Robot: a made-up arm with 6 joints. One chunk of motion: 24 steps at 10 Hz.
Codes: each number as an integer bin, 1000 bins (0 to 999) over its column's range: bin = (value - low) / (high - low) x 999, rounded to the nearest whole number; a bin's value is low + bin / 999 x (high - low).
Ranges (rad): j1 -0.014..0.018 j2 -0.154..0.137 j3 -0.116..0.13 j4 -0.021..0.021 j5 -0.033..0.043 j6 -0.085..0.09
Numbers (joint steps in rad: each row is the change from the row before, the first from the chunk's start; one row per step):
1: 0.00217 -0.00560 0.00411 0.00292 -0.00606 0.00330
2: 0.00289 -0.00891 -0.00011 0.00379 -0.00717 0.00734
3: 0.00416 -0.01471 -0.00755 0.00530 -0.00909 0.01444
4: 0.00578 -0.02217 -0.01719 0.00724 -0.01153 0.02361
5: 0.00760 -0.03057 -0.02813 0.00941 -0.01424 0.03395
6: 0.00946 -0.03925 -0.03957 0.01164 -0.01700 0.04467
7: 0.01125 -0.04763 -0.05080 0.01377 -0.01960 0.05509
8: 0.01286 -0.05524 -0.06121 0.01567 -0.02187 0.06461
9: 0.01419 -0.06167 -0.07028 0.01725 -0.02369 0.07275
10: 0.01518 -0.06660 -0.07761 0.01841 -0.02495 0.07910
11: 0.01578 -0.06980 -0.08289 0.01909 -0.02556 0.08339
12: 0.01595 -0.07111 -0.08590 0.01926 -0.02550 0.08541
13: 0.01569 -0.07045 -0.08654 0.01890 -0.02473 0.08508
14: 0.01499 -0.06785 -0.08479 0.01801 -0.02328 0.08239
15: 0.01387 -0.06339 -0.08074 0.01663 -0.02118 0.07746
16: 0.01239 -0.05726 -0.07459 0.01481 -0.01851 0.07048
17: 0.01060 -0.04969 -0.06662 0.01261 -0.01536 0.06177
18: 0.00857 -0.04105 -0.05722 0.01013 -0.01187 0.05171
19: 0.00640 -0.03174 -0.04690 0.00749 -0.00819 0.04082
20: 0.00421 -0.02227 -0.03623 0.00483 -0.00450 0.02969
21: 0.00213 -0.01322 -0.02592 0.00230 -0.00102 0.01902
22: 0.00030 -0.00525 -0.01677 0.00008 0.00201 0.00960
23: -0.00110 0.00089 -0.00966 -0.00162 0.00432 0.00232
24: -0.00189 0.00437 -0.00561 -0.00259 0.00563 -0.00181
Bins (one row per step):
1: 505 509 488 569 354 504
2: 527 498 471 590 340 527
3: 567 478 440 626 314 568
4: 618 453 401 672 282 620
5: 674 424 357 723 247 679
6: 732 394 310 776 210 740
7: 788 365 265 827 176 800
8: 839 339 223 872 146 854
9: 880 317 186 910 122 901
10: 911 300 156 937 106 937
11: 930 289 134 954 98 961
12: 935 285 122 958 99 973
13: 927 287 120 949 109 971
14: 905 296 127 928 128 956
15: 870 311 143 895 155 927
16: 824 332 168 852 190 888
17: 768 358 201 799 232 838
18: 705 388 239 740 278 780
19: 637 420 281 678 326 718
20: 568 452 324 614 375 655
21: 504 483 366 554 420 594
22: 446 511 403 501 460 540
23: 403 532 432 461 491 498
24: 378 544 448 438 508 475

